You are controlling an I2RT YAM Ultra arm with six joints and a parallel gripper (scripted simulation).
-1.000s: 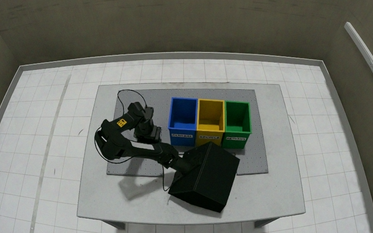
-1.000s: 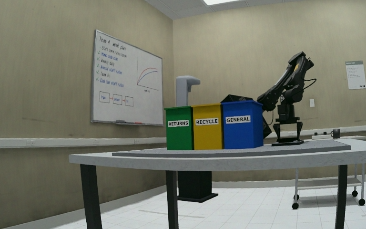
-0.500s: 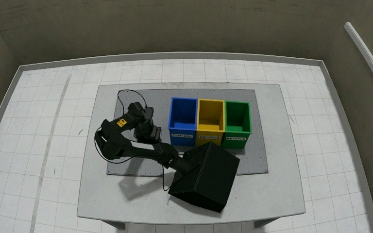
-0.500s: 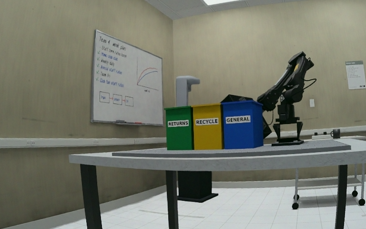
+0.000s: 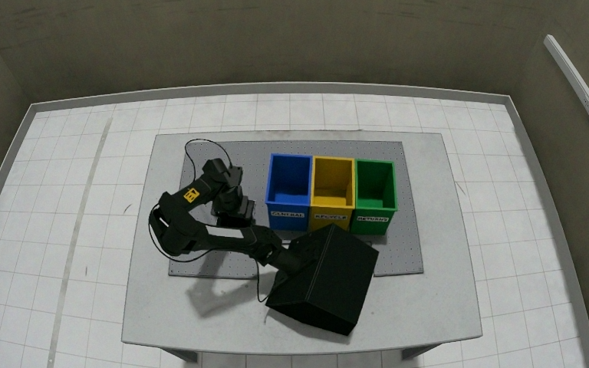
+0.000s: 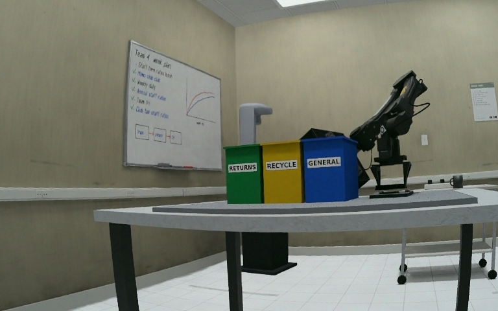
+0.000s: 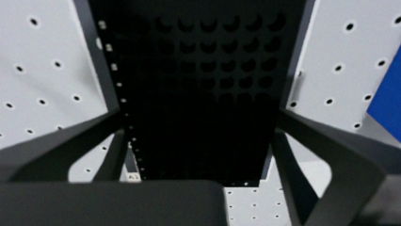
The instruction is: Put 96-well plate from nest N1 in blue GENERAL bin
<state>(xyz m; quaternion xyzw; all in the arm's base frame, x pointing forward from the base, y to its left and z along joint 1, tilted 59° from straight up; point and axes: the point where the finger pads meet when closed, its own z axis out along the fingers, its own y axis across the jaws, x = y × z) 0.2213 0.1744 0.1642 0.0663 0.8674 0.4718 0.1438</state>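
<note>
My gripper is now 20 mm above the plate nest N1. Round my hand: yellow recycle bin 310 mm to the right, 90 mm ahead, 60 mm above; then black 96-well plate 10 mm ahead; then blue general bin 170 mm to the right, 80 mm ahead, 60 mm above.
</note>
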